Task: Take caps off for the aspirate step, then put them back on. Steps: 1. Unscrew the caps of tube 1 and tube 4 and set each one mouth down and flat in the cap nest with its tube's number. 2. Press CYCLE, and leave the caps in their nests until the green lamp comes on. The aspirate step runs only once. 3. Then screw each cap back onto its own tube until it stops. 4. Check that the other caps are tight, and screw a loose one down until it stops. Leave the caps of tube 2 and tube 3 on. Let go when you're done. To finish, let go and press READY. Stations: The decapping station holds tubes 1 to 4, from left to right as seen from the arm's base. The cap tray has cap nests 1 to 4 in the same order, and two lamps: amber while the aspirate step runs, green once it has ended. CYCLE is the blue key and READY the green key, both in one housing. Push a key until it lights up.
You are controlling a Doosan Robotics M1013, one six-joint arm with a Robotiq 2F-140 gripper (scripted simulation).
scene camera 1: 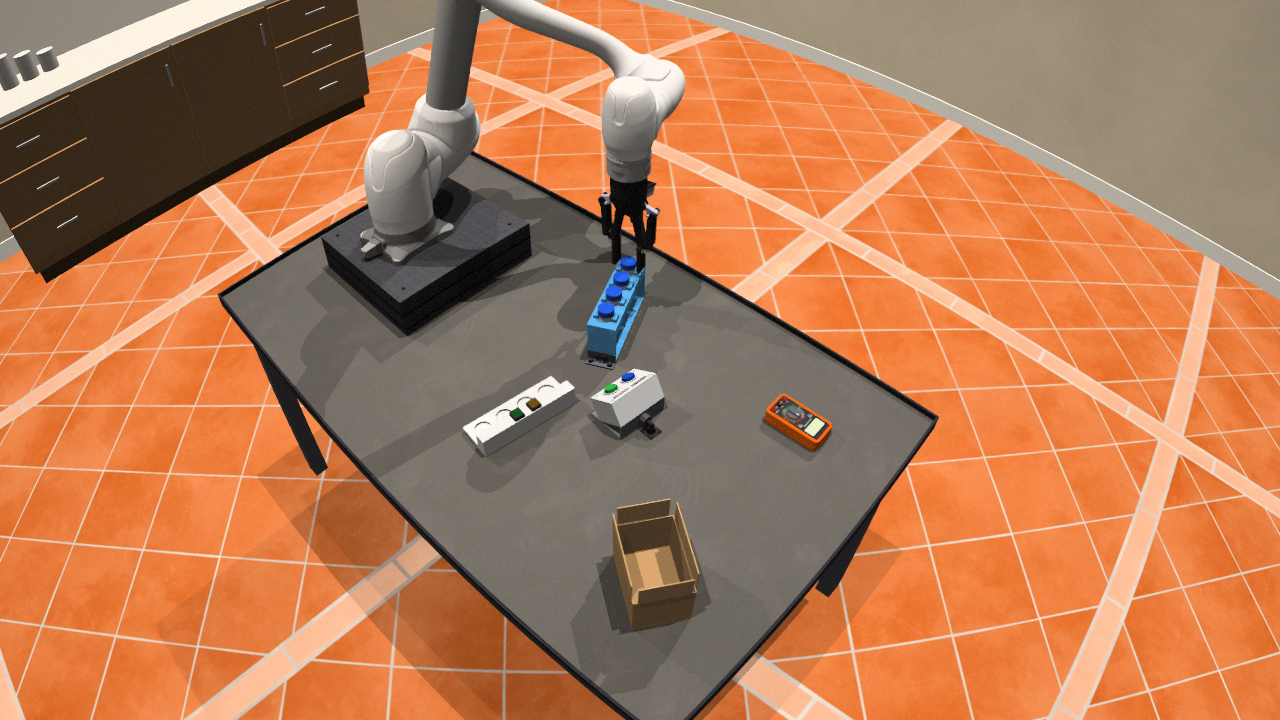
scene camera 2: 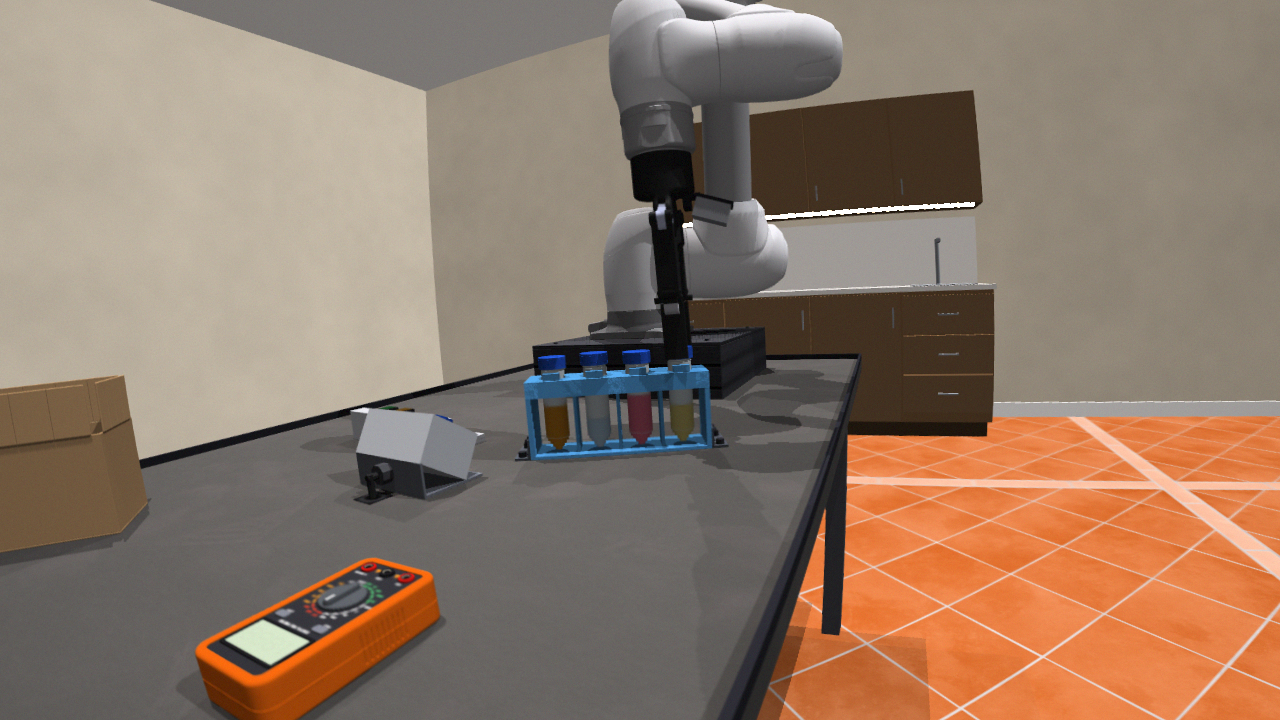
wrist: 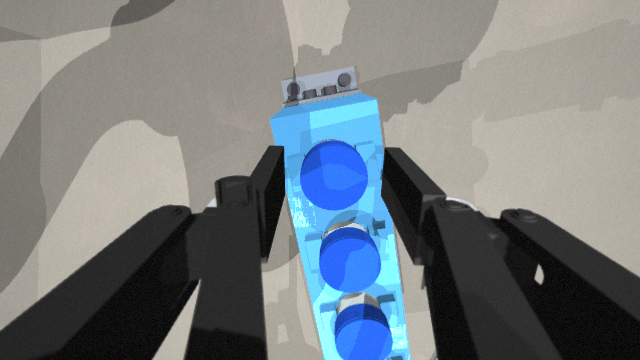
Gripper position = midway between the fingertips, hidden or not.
In view: the gripper (scene camera 2: 679,355), a cardboard box (scene camera 1: 655,556) and a grey key housing (scene camera 2: 403,444).
The gripper shows as well in scene camera 1 (scene camera 1: 628,264) and in the wrist view (wrist: 333,171). The grey key housing is seen too in scene camera 1 (scene camera 1: 635,402). The wrist view misses the cardboard box: it is out of frame.
